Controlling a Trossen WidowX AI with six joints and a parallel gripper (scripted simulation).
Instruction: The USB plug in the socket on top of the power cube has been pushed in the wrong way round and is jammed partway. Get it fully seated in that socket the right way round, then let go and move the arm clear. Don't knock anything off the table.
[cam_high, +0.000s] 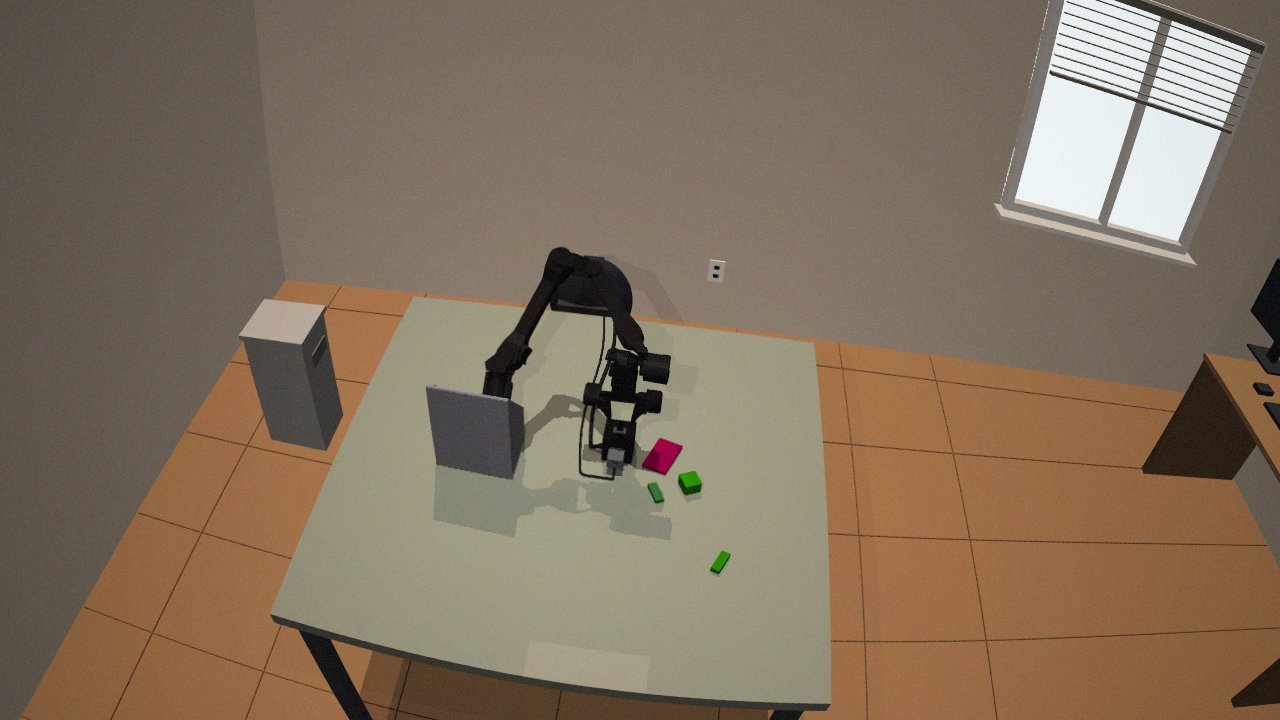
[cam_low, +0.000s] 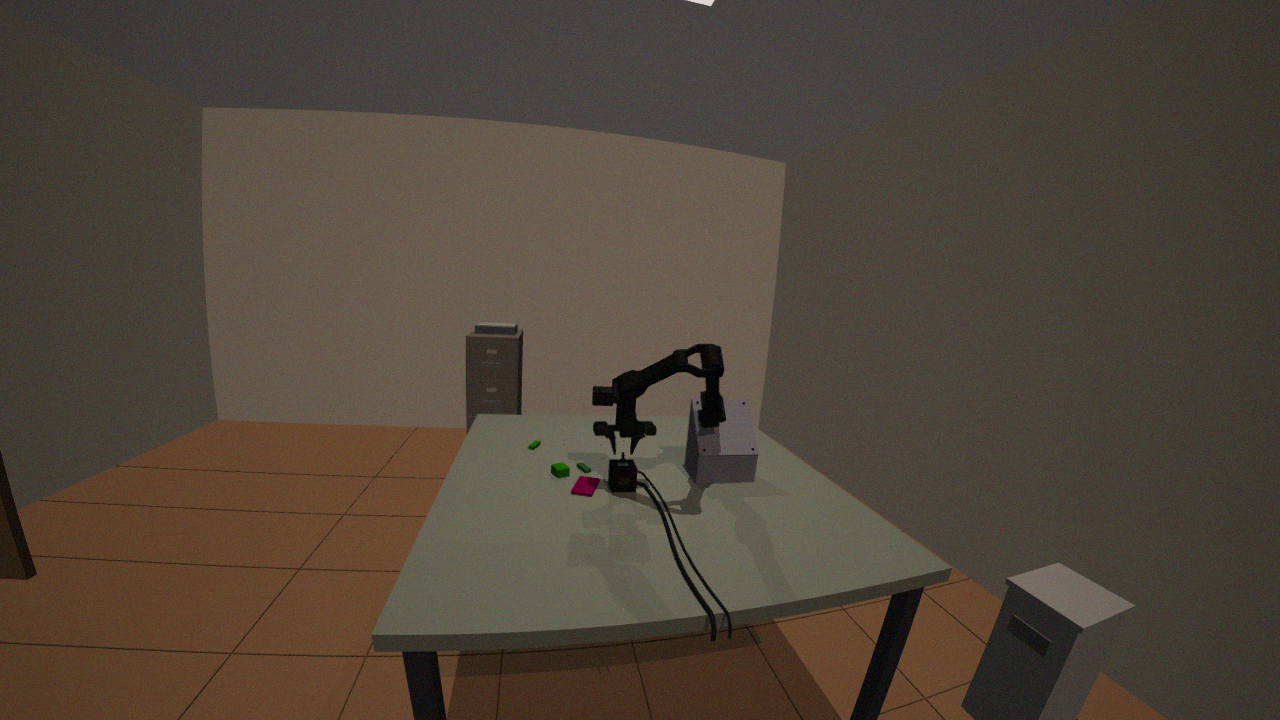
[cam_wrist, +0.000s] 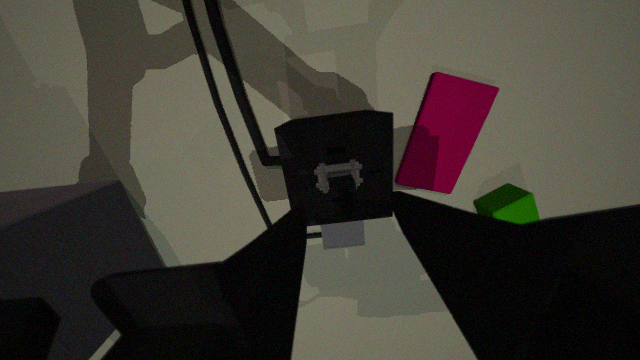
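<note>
The USB plug is 1 cm below my gripper tip. From my gripper tip the other things lie so: green block: 19 cm ahead, 9 cm to the right, 9 cm below; magenta flat block: 11 cm ahead, 10 cm below.
</note>
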